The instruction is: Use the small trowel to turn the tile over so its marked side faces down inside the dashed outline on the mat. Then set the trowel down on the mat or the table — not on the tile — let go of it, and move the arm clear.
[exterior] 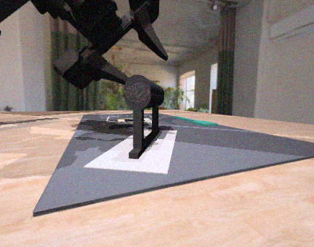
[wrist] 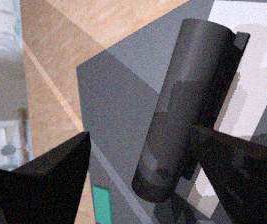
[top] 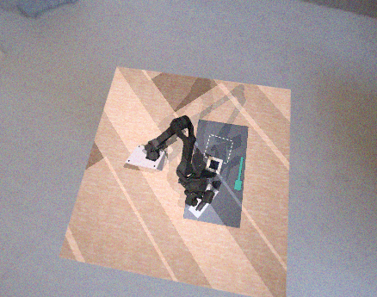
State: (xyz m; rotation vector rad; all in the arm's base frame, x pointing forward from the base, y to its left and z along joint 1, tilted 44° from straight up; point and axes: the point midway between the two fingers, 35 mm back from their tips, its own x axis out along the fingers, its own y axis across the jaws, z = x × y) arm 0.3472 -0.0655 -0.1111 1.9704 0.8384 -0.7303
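The grey mat lies 20 cm to the left of my gripper tip, 12 cm below it and 2 cm ahead of it. The rest, counted from my gripper tip: teal trowel: 20 cm to the left, 16 cm ahead, 10 cm below; square tile: 22 cm to the left, 10 cm below, 1 cm behind.
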